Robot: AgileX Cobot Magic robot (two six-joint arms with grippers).
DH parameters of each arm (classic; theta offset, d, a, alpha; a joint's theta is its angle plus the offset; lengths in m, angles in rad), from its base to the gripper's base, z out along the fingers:
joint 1: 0 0.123 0 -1.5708
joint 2: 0.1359 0 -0.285 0
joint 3: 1.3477 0 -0.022 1.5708
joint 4: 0 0.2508 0 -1.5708
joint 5: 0 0 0.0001 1.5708
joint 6: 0 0.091 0 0
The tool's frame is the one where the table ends.
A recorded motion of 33 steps. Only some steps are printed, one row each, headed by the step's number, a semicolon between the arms.
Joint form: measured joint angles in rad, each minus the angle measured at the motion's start. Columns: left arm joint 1, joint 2, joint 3, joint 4, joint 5, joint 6; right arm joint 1, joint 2, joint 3, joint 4, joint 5, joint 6.
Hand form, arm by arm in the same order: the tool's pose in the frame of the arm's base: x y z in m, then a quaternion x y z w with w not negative. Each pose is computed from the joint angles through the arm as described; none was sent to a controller.
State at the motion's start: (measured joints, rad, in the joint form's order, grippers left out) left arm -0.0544 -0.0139 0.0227 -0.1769 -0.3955 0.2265; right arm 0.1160 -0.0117 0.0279 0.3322 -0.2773 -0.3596
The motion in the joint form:
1: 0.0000 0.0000 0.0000 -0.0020 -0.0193 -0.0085; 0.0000 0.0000 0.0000 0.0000 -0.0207 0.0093
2: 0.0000 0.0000 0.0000 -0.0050 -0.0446 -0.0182; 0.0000 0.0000 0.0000 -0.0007 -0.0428 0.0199
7: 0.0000 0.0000 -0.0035 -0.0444 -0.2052 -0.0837; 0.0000 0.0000 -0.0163 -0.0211 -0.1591 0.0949
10: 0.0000 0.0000 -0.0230 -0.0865 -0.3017 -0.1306; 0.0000 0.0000 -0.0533 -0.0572 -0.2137 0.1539
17: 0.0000 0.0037 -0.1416 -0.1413 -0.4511 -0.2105; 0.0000 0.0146 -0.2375 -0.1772 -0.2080 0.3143
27: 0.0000 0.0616 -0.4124 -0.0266 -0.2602 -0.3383; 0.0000 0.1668 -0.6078 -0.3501 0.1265 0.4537
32: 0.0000 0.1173 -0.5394 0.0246 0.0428 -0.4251; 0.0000 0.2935 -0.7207 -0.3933 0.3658 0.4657
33: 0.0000 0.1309 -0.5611 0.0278 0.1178 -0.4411; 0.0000 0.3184 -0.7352 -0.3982 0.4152 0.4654
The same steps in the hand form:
1: 0.0460 0.0040 0.2417 -0.00278 0.51621 0.01832 0.85626; 0.0515 -0.0027 0.2293 -0.00293 0.57241 0.00713 0.81993
2: 0.0449 0.0046 0.2436 -0.00858 0.50561 0.01473 0.86259; 0.0508 -0.0034 0.2311 0.00297 0.56386 0.00915 0.82582
7: 0.0366 0.0093 0.2562 -0.05300 0.43434 -0.01573 0.89905; 0.0452 -0.0066 0.2457 0.03116 0.50901 0.02506 0.85983
10: 0.0290 0.0136 0.2681 -0.08767 0.38097 -0.04245 0.91944; 0.0390 -0.0072 0.2621 0.03857 0.46766 0.03811 0.88225
17: 0.0037 0.0211 0.3102 -0.13242 0.25287 -0.09012 0.95415; 0.0170 -0.0046 0.3195 0.02857 0.38795 0.08174 0.91760
27: -0.0176 0.0122 0.3788 -0.08632 0.23694 -0.14318 0.95703; 0.0066 0.0010 0.4027 -0.00989 0.43846 0.08691 0.89448
32: -0.0070 0.0051 0.3984 -0.07477 0.34565 -0.17495 0.91888; 0.0326 0.0033 0.4140 -0.01714 0.54815 0.06586 0.83361
33: -0.0029 0.0039 0.3997 -0.07660 0.37628 -0.18142 0.90533; 0.0390 0.0037 0.4132 -0.01794 0.57284 0.06144 0.81716

